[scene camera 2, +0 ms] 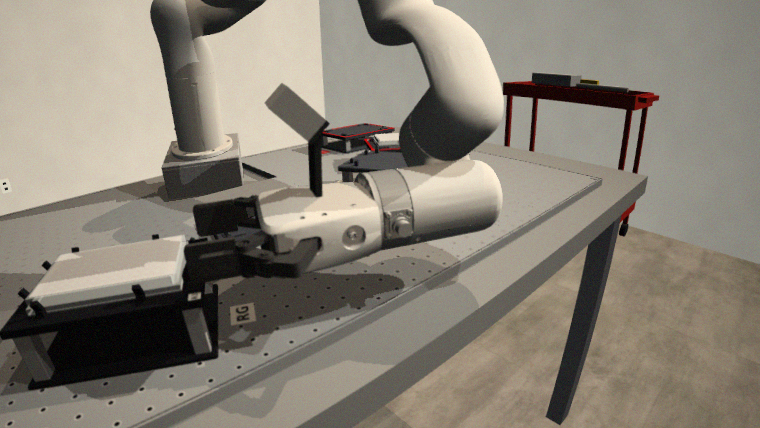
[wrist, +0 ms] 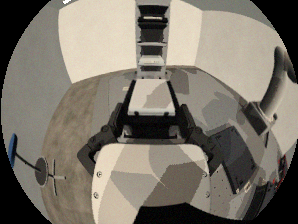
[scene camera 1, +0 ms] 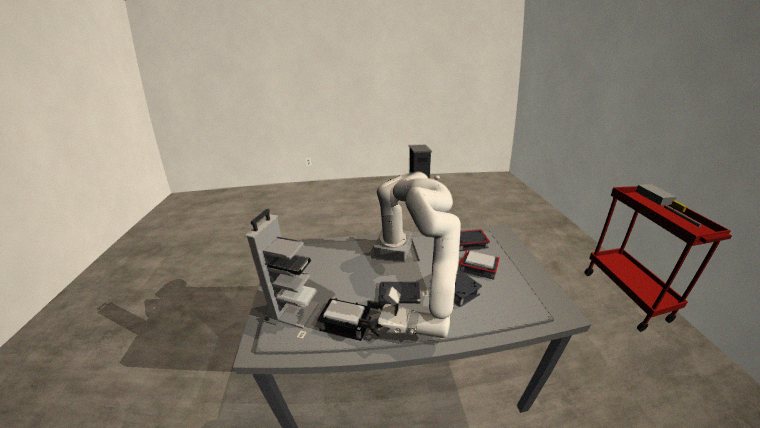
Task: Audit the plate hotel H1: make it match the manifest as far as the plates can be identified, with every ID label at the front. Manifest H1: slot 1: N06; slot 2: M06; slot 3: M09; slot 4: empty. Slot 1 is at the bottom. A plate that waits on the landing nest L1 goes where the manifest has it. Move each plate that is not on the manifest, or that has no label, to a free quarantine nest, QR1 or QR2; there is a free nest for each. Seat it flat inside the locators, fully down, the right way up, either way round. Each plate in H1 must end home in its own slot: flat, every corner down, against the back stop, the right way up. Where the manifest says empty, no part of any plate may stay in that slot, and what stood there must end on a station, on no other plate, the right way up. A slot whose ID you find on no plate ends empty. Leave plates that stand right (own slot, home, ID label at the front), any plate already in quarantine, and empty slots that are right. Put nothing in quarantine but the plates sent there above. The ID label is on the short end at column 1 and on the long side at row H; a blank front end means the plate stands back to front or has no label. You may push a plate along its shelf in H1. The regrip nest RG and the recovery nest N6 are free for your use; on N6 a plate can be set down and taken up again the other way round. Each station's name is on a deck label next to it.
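There's a black regrip nest RG showing in the pictures, and my gripper's there too. You'd also find my gripper in scene camera 1, and in the wrist view as well.
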